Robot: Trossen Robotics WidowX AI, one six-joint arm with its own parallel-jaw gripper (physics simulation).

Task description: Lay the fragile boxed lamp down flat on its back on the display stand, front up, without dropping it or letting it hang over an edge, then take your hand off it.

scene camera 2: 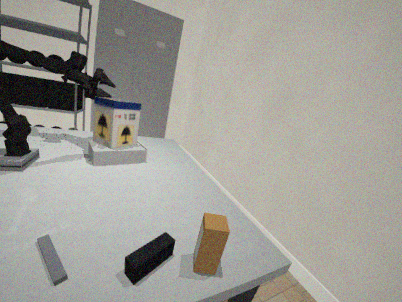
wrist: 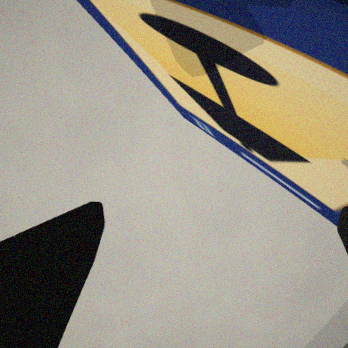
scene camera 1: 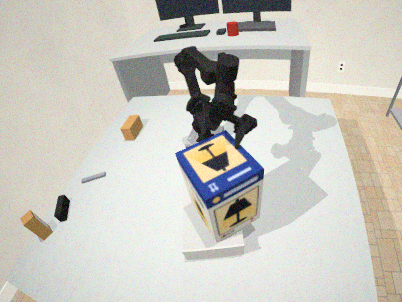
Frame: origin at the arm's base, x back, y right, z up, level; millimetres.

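Seen in the pictures: gripper, fingertip midpoint: (scene camera 2: 113,92) (wrist: 222,216) (scene camera 1: 220,141); arm's base, origin of the base link: (scene camera 2: 18,153) (scene camera 1: 205,138).
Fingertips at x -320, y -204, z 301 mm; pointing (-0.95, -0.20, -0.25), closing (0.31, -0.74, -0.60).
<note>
Pixels of each thing's top centre, then the offset from my fingertips to it.
- grey bar, middle of its top: (scene camera 2: 50,255) (scene camera 1: 92,176) dz -329, dx -13, dy +665 mm
- black block, middle of its top: (scene camera 2: 152,247) (scene camera 1: 59,204) dz -291, dx -220, dy +689 mm
The boxed lamp (scene camera 1: 232,180) (scene camera 2: 117,125) (wrist: 280,105) stands upright on the display stand (scene camera 1: 212,251) (scene camera 2: 120,157), turned at an angle to it. Its blue-edged top with a lamp picture faces up; lamp pictures show on its sides. In scene camera 1 its lower right corner appears to reach past the stand's right side. My gripper (scene camera 1: 220,142) (scene camera 2: 111,91) (wrist: 222,216) is open and empty, with its fingers spread at the box's upper edge on the arm's side. Whether a fingertip touches the box cannot be told.
An orange block (scene camera 1: 132,127) lies left of the arm. A grey bar (scene camera 1: 94,177) (scene camera 2: 52,260), a black block (scene camera 1: 62,208) (scene camera 2: 150,256) and another orange block (scene camera 1: 36,225) (scene camera 2: 212,244) are near the table's left side in scene camera 1. A desk (scene camera 1: 135,49) with monitors stands behind.
</note>
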